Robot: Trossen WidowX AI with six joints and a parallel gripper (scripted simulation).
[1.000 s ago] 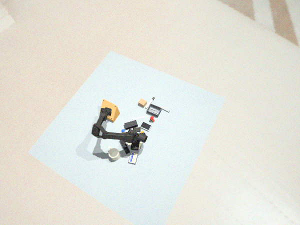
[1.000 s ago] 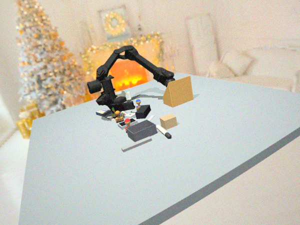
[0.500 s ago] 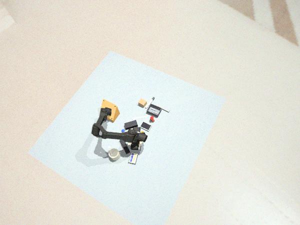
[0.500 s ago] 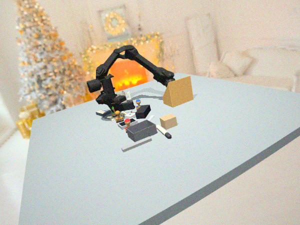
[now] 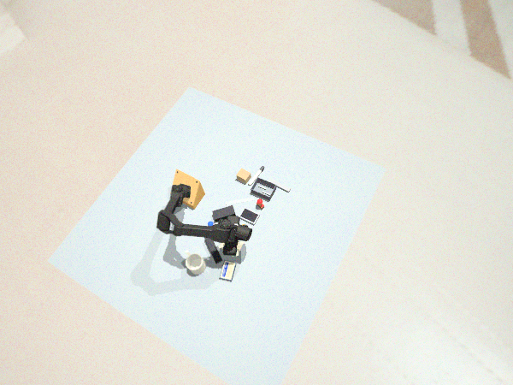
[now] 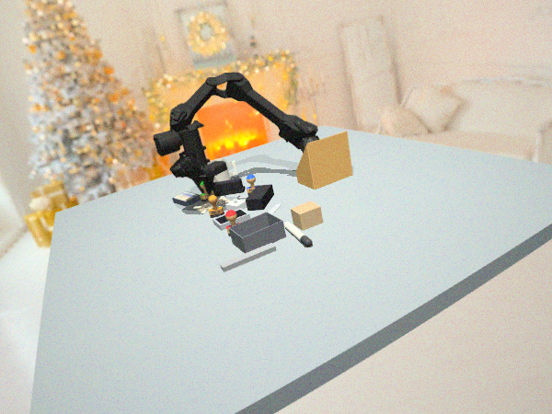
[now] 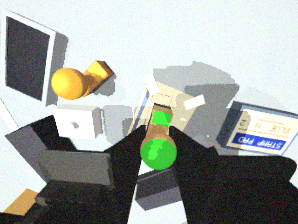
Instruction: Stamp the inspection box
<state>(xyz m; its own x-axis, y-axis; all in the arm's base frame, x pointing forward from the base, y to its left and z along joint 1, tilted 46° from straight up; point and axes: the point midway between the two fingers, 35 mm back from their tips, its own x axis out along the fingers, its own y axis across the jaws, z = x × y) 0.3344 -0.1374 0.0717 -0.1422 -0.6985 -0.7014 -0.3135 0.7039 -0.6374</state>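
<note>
The cream card lies 50 mm below my gripper tip, 10 mm to the right of it and 10 mm behind it. Round my gripper tip: black bar 90 mm behind, 70 mm to the right, 30 mm below; orange-knobbed stamp 80 mm to the left, 30 mm below, 20 mm ahead; green-knobbed stamp right at my gripper tip.
</note>
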